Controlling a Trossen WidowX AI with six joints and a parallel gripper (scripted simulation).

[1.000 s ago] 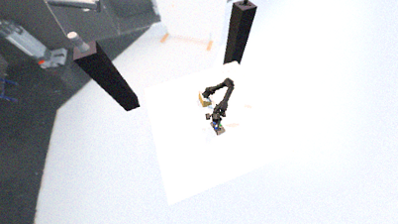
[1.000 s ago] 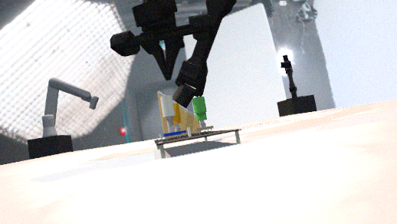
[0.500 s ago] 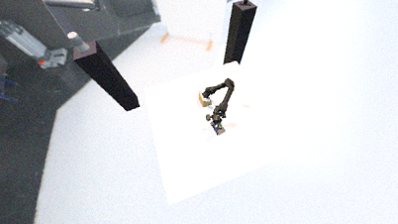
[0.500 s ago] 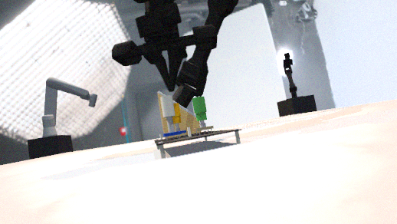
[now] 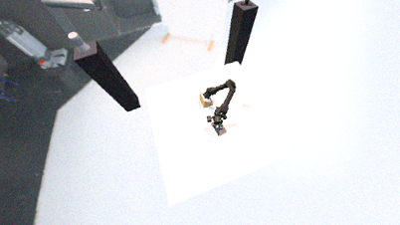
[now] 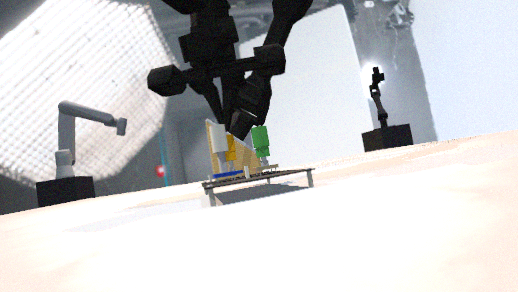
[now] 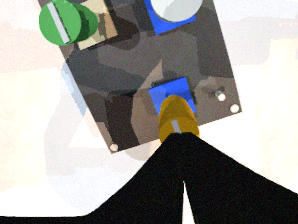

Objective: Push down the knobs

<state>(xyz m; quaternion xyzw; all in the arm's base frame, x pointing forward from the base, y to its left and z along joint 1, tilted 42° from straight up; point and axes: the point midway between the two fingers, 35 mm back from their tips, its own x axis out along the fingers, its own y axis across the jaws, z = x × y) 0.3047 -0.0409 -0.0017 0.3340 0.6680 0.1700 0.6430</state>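
My gripper tip is 2 cm above the yellow knob. Round my gripper tip: green knob: 6 cm ahead, 3 cm to the left, 2 cm below.
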